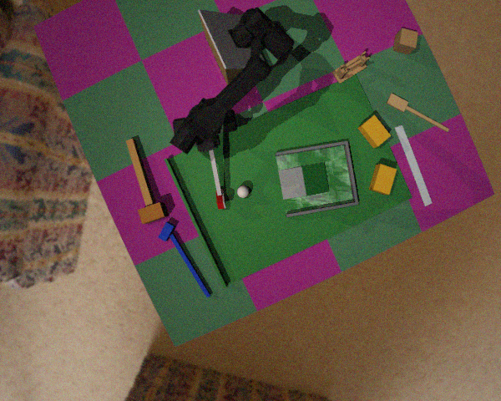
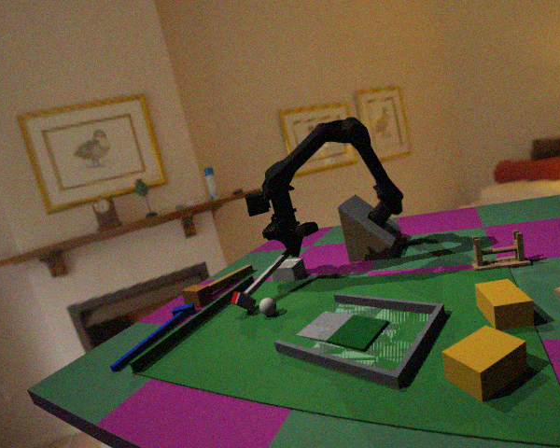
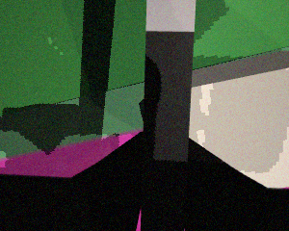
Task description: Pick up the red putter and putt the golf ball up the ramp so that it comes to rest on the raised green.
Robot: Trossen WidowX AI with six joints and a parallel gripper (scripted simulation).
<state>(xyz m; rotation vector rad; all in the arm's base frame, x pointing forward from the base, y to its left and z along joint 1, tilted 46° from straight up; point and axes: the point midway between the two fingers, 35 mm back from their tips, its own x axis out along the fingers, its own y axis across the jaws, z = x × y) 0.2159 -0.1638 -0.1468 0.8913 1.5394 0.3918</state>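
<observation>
The white cube is 5 cm to the right of my gripper tip, 5 cm below it and 3 cm behind it. From my gripper tip the other things lie so: red putter: 11 cm ahead, 3 cm to the right; white golf ball: 23 cm ahead, 5 cm below, 1 cm to the left; blue putter: 34 cm ahead, 28 cm to the right, 6 cm below.
</observation>
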